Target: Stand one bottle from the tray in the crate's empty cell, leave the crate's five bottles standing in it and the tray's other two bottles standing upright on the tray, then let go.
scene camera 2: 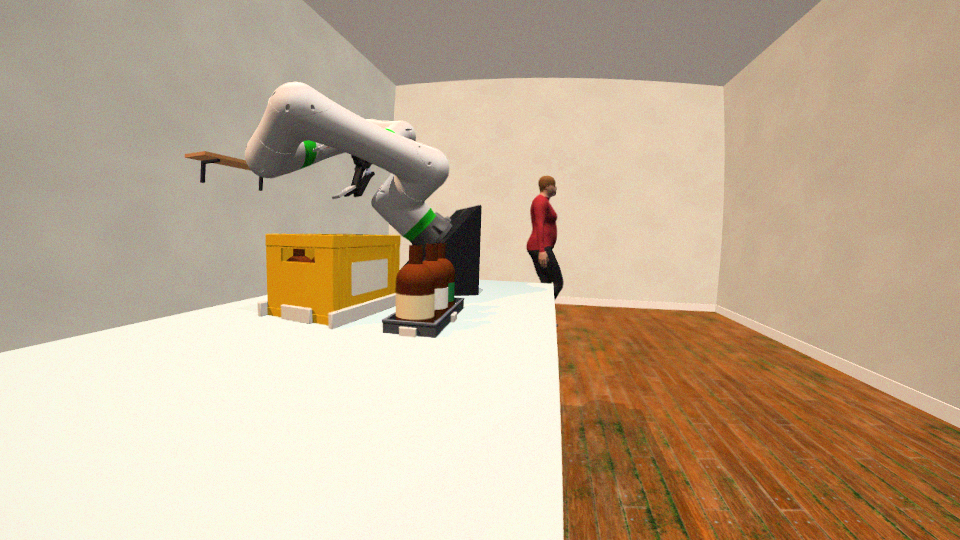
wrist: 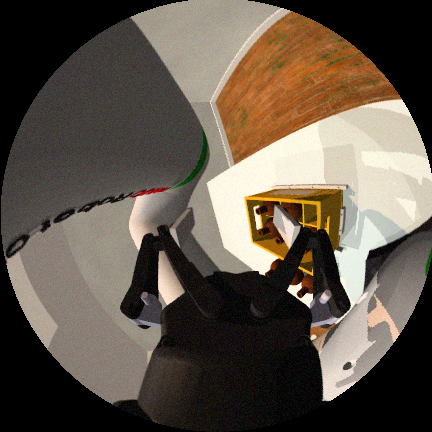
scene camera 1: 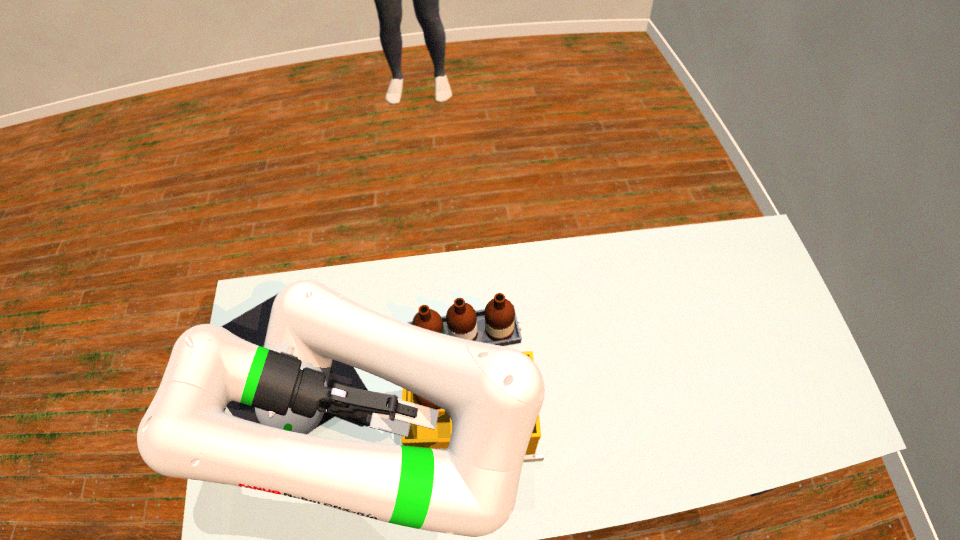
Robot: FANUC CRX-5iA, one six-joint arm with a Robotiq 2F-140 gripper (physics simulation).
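Places are measured from the arm's base along level axes (x ahead, y left, z up), in millimetres.
Pixels of known places: gripper, between the fingertips: (scene camera 2: pixel 326 174) (wrist: pixel 233 214) (scene camera 1: pixel 421 424); arm's base, origin of its link: (scene camera 2: pixel 435 240).
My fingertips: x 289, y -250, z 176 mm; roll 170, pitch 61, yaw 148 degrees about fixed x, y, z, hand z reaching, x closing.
Observation:
For each thing: its top centre in the pictures, then the offset to it from my fingertips. "*": a spot on its surface instead.
- yellow crate, centre of its top: (scene camera 1: pixel 469 396) (scene camera 2: pixel 338 234) (wrist: pixel 274 229) dx +96, dy +87, dz -158 mm
- dark tray, a spot on its surface: (scene camera 2: pixel 417 329) * dx +271, dy +322, dz -321 mm
The yellow crate (scene camera 1: pixel 531 444) (scene camera 2: pixel 302 288) (wrist: pixel 333 205) stands on the table, partly hidden by the arm in scene camera 1. Several brown bottle necks show inside it in the wrist view; a bottle-free cell shows at its near left corner in scene camera 1. Three brown bottles, with cream (scene camera 1: pixel 499 321) (scene camera 2: pixel 414 295), white (scene camera 1: pixel 461 321) and green (scene camera 1: pixel 426 321) labels, stand upright on the dark tray (scene camera 1: pixel 517 332) (scene camera 2: pixel 417 329) beside the crate. My gripper (scene camera 1: pixel 410 419) (scene camera 2: pixel 354 186) (wrist: pixel 233 214) is open and empty, tilted, high above the table and apart from the crate and bottles.
My white arm (scene camera 1: pixel 469 376) (scene camera 2: pixel 349 130) folds over the crate's area. Low pale strips (scene camera 2: pixel 362 310) line the crate's foot. A black panel (scene camera 2: pixel 467 251) stands behind the tray. A wall shelf (scene camera 2: pixel 218 159) is at the left. A person (scene camera 1: pixel 436 40) (scene camera 2: pixel 543 225) stands beyond the table.

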